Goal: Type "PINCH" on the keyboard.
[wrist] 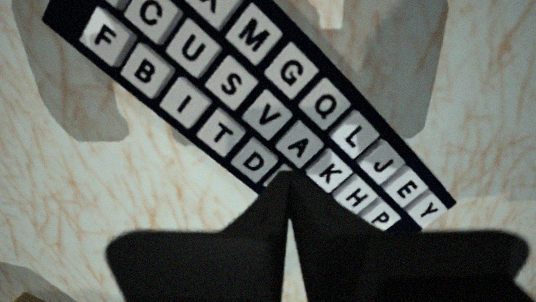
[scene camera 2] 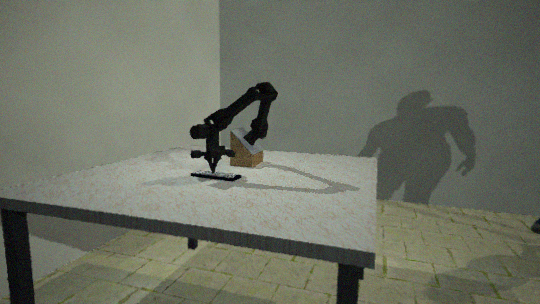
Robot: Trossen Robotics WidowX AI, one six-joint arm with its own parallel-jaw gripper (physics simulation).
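Frame: origin at the arm's base, x ahead, y left, z up, level; metres.
Where they show: gripper, between the fingertips: [wrist: 287,178] [scene camera 2: 213,172]; arm's base, origin of its link: [scene camera 2: 248,140].
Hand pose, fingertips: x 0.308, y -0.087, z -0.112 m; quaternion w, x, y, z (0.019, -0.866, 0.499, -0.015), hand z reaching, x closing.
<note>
Each offset is from my fingertips to the top centre of the thing. "spot": to the spot under its first point. Level surfaces: height alone.
The keyboard @(spot: 0.068 m ahead, 0.102 m left, 0.002 m up) [scene camera 2: 230,177] [wrist: 65,21] is a dark slab with light lettered keys, flat on the table and slanted across the wrist view. My gripper [scene camera 2: 213,171] [wrist: 287,178] is shut and empty, pointing down with its tips at the keyboard, over the key right of the D key @(0.001 m ahead, 0.020 m left, 0.004 m up) [wrist: 254,161] and below the A key @(0.019 m ahead, 0.005 m left, 0.004 m up) [wrist: 299,145]. The fingers hide that key's letter; I cannot tell whether they touch it. The P key @(0.006 m ahead, 0.054 m right, 0.004 m up) [wrist: 381,218], H key @(0.010 m ahead, 0.034 m right, 0.004 m up) [wrist: 355,197], I key @(0.010 m ahead, 0.059 m left, 0.004 m up) [wrist: 184,103] and C key @(0.037 m ahead, 0.085 m left, 0.004 m up) [wrist: 150,13] show their letters. The N key does not show.
The arm stands on a wooden wedge block [scene camera 2: 245,158] behind the keyboard on the pale table @(0.012 m down) [scene camera 2: 280,215]. The table's front edge [scene camera 2: 150,226] lies nearer the scene camera. Shadows of the arm fall on the table, and a person-shaped shadow falls on the back wall.
</note>
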